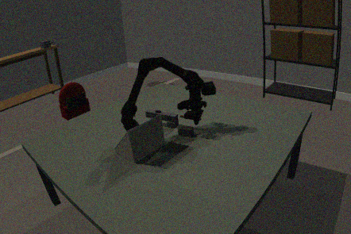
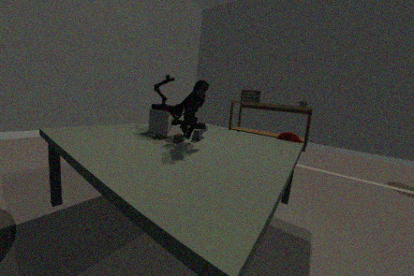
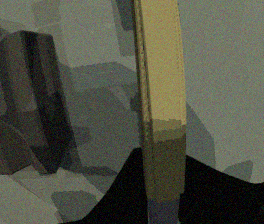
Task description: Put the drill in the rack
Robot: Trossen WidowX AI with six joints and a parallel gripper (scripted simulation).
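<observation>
My gripper tip is now 4 cm to the right of the drill, 4 cm below it and 1 cm past it. Round my gripper tip: grey fixture block (20 cm to the left, 3 cm behind, 2 cm above); rack (7 cm behind, 2 cm to the left, 1 cm below); key (22 cm to the left, 3 cm behind, 2 cm above).
</observation>
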